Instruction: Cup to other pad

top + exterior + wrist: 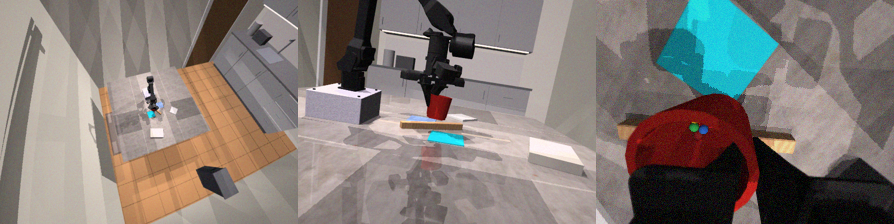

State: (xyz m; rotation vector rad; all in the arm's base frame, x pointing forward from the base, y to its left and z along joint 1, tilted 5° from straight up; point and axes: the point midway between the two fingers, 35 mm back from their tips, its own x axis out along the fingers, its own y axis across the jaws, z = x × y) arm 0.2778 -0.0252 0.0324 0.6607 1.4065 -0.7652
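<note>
Right now my gripper tip is 7 cm short of the cyan pad, 3 cm to the left of it and 9 cm above it. The rest, counted from my gripper tip: red cup: 2 cm ahead, 2 cm to the left; wooden bar: 1 cm ahead, 5 cm to the left, 8 cm below; light blue pad: 5 cm behind, 14 cm to the left, 9 cm below.
</note>
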